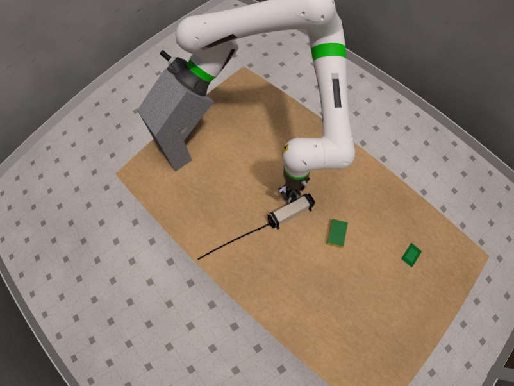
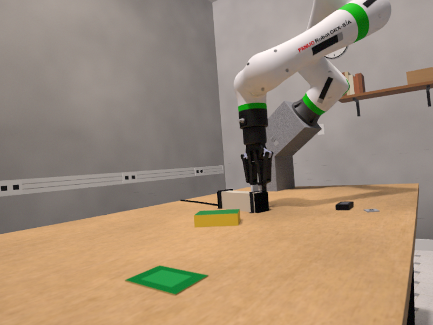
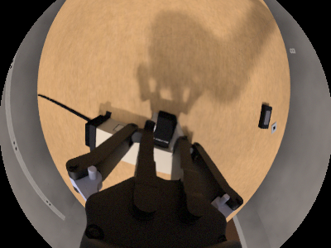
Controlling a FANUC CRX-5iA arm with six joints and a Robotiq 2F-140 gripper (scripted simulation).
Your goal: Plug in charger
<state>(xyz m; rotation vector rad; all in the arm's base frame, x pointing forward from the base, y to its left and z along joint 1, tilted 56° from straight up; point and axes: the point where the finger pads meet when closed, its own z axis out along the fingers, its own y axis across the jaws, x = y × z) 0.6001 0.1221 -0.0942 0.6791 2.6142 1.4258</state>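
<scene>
Now: hand 1 cm short of the charger and 1 cm above it. Round my hand: tiny grey square 33 cm to the left, 4 cm below, 3 cm ahead; flat green tile 57 cm ahead, 14 cm to the left, 4 cm below; green-topped yellow block 24 cm ahead, 3 cm below.
</scene>
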